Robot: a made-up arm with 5 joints.
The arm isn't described. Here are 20 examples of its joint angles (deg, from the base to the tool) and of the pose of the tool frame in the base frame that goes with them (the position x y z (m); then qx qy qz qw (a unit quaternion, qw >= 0)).
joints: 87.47 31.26 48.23 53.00 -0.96
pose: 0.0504 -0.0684 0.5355 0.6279 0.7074 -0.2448 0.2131
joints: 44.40 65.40 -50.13 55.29 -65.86
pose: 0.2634 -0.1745 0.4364 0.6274 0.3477 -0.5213 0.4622
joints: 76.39 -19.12 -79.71 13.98 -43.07
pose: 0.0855 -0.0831 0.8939 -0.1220 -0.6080 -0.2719 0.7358
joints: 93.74 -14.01 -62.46 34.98 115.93
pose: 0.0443 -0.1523 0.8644 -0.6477 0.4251 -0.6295 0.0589
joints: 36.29 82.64 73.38 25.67 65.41
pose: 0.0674 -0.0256 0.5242 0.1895 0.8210 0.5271 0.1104
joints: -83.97 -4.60 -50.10 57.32 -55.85
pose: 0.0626 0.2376 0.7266 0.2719 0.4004 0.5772 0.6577
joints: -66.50 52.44 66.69 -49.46 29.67
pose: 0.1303 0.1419 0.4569 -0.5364 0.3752 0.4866 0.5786
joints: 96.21 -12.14 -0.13 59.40 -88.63
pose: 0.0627 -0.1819 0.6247 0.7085 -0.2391 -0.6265 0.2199
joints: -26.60 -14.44 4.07 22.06 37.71
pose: 0.2605 0.0886 0.6792 -0.3513 0.0826 0.1782 0.9154
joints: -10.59 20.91 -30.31 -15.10 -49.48
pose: 0.3736 0.0754 0.6882 0.4195 -0.0596 0.1668 0.8903
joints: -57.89 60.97 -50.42 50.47 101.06
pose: 0.2337 0.2782 0.4771 -0.7831 -0.0453 0.5300 0.3222
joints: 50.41 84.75 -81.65 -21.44 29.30
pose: 0.2846 -0.2990 0.5155 -0.2475 0.0235 -0.5038 0.8273
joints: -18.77 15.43 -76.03 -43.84 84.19
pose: 0.2048 0.0420 0.8484 -0.2388 -0.6134 -0.4939 0.5682
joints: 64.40 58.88 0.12 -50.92 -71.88
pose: 0.2123 -0.2758 0.4757 0.5776 -0.1850 -0.4473 0.6573
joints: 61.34 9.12 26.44 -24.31 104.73
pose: 0.1781 -0.2335 0.6343 -0.6417 0.4687 -0.3241 0.5133
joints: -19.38 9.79 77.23 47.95 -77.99
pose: 0.0541 0.0286 0.5782 0.1284 0.7808 -0.5316 0.3021
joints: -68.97 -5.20 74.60 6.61 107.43
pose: 0.1001 0.1133 0.5445 -0.7803 -0.0801 0.6040 0.1414
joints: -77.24 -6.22 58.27 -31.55 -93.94
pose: 0.0667 0.1944 0.5853 0.4354 0.6158 0.3274 0.5692
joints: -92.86 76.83 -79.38 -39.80 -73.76
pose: 0.0116 0.3793 0.5755 0.5263 0.2654 0.7200 0.3663
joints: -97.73 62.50 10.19 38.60 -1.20
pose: 0.0413 0.1447 0.4282 -0.6734 0.5510 0.3457 0.3513
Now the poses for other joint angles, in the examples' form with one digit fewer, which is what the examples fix.
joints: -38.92 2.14 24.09 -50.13 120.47
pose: 0.242 0.157 0.713 -0.743 -0.369 -0.094 0.551
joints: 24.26 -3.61 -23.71 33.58 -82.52
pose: 0.296 -0.078 0.692 0.673 -0.008 -0.169 0.720
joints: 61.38 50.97 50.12 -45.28 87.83
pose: 0.152 -0.197 0.468 -0.373 0.644 -0.110 0.658
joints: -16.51 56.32 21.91 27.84 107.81
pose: 0.226 0.050 0.428 -0.621 0.394 0.627 0.257
